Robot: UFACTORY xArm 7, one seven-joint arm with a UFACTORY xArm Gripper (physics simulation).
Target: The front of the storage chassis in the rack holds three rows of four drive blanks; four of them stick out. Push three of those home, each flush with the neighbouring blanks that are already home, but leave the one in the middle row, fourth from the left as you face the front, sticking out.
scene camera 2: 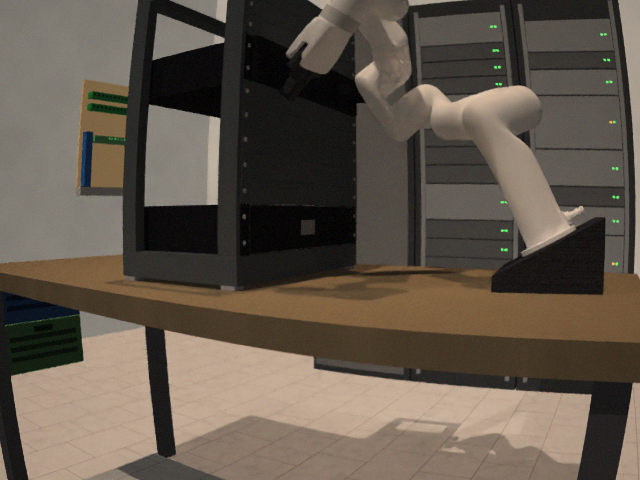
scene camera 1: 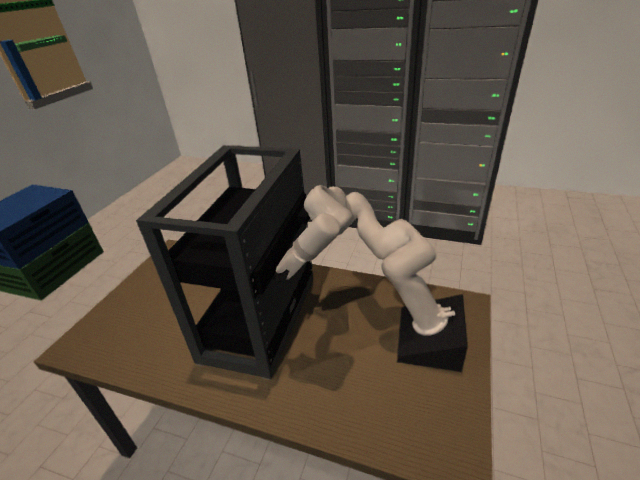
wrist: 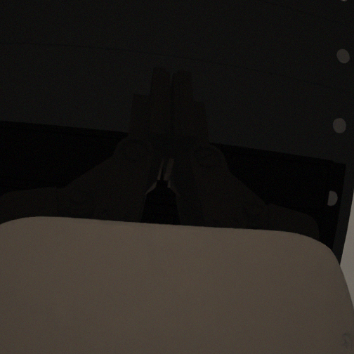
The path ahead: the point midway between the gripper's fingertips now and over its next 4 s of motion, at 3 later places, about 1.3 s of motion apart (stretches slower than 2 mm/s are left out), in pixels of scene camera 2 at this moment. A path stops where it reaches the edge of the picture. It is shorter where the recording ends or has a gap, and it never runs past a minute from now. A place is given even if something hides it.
My gripper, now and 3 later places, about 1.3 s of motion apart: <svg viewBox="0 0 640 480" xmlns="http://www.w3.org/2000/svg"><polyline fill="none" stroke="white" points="286,97 283,99 311,97 302,84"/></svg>
